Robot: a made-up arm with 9 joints. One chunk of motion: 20 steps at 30 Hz.
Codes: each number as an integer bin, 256 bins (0 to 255) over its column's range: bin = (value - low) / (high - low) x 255, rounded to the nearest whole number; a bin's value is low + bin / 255 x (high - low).
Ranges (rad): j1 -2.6..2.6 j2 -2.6..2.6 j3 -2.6..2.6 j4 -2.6..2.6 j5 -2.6..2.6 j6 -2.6..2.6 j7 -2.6..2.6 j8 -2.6..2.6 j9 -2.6..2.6
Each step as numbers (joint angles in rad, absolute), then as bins.
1 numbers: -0.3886 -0.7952 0.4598 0.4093 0.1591 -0.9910 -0.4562 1.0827 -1.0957
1 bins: 108 89 150 148 135 79 105 181 74
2 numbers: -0.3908 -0.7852 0.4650 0.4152 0.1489 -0.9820 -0.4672 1.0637 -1.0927
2 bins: 108 89 150 148 135 79 105 180 74
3 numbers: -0.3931 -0.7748 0.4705 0.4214 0.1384 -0.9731 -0.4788 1.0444 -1.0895
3 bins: 108 90 151 148 134 80 104 179 74
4 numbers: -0.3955 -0.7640 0.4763 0.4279 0.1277 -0.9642 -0.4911 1.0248 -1.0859
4 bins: 108 90 151 148 134 80 103 178 74
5 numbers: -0.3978 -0.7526 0.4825 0.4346 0.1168 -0.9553 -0.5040 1.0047 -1.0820
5 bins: 108 91 151 149 133 81 103 177 74
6 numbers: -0.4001 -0.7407 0.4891 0.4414 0.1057 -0.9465 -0.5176 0.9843 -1.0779
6 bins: 108 91 151 149 133 81 102 176 75
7 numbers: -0.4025 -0.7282 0.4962 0.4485 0.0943 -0.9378 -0.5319 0.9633 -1.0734
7 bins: 108 92 152 149 132 82 101 175 75
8 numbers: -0.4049 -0.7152 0.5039 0.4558 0.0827 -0.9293 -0.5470 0.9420 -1.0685
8 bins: 108 92 152 150 132 82 101 174 75
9 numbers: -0.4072 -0.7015 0.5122 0.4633 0.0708 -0.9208 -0.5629 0.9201 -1.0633
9 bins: 108 93 153 150 131 82 100 173 75
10 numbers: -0.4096 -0.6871 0.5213 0.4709 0.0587 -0.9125 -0.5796 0.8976 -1.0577
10 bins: 107 94 153 151 130 83 99 172 76
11 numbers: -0.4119 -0.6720 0.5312 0.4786 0.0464 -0.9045 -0.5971 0.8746 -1.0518
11 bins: 107 95 154 151 130 83 98 170 76
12 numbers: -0.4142 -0.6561 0.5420 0.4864 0.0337 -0.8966 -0.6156 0.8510 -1.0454
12 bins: 107 95 154 151 129 84 97 169 76
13 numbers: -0.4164 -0.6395 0.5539 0.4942 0.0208 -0.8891 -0.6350 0.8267 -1.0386
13 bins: 107 96 155 152 129 84 96 168 77
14 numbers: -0.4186 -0.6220 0.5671 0.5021 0.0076 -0.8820 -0.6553 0.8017 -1.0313
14 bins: 107 97 155 152 128 84 95 167 77
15 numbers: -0.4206 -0.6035 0.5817 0.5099 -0.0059 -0.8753 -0.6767 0.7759 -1.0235
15 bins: 107 98 156 153 127 85 94 166 77
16 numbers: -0.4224 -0.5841 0.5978 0.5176 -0.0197 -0.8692 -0.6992 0.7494 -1.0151
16 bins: 107 99 157 153 127 85 93 164 78
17 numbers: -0.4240 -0.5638 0.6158 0.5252 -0.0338 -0.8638 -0.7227 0.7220 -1.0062
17 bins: 107 100 158 153 126 85 92 163 78
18 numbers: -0.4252 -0.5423 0.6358 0.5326 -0.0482 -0.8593 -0.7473 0.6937 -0.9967
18 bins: 107 101 159 154 125 85 91 162 79
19 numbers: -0.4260 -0.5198 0.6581 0.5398 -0.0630 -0.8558 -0.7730 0.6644 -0.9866
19 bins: 107 102 160 154 124 86 90 160 79
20 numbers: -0.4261 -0.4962 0.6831 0.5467 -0.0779 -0.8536 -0.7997 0.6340 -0.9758
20 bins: 107 103 161 154 124 86 88 159 80
